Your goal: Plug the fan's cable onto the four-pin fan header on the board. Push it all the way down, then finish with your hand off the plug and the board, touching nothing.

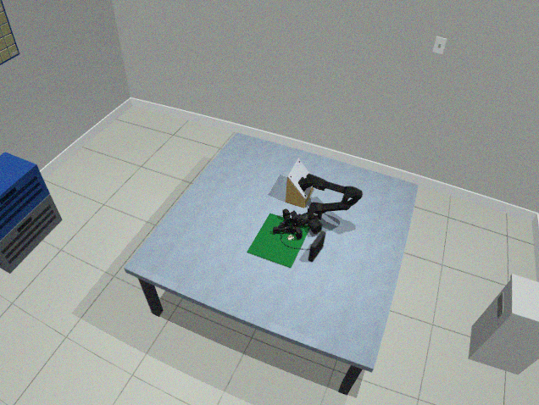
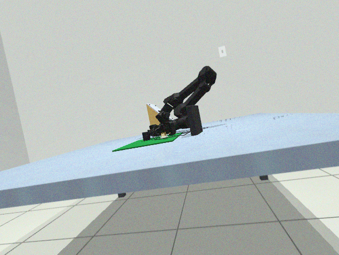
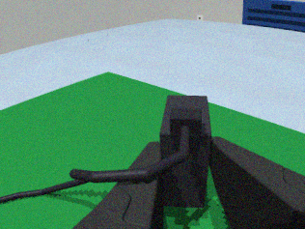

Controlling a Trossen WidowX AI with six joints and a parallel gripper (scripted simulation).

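My gripper tip is now 1 cm to the left of the black fan plug and 1 cm above it. Round my gripper tip: black fan (23 cm to the left, 3 cm ahead, 3 cm above); green board (5 cm below, 3 cm to the left, 3 cm ahead); white four-pin header (8 cm to the left, 3 cm below).
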